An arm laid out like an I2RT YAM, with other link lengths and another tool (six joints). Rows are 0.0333 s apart.
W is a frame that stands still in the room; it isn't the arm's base.
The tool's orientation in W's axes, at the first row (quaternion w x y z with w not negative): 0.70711 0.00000 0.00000 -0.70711
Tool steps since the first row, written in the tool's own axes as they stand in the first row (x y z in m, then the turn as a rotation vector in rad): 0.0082 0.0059 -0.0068 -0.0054 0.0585 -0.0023; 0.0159 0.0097 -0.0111 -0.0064 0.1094 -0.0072; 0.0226 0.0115 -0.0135 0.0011 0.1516 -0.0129; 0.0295 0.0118 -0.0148 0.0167 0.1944 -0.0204; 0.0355 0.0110 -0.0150 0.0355 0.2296 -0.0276
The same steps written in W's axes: 0.0059 -0.0082 -0.0068 0.0585 0.0054 -0.0023; 0.0097 -0.0159 -0.0111 0.1094 0.0064 -0.0072; 0.0115 -0.0226 -0.0135 0.1516 -0.0011 -0.0129; 0.0118 -0.0295 -0.0148 0.1944 -0.0167 -0.0204; 0.0110 -0.0355 -0.0150 0.2296 -0.0355 -0.0276
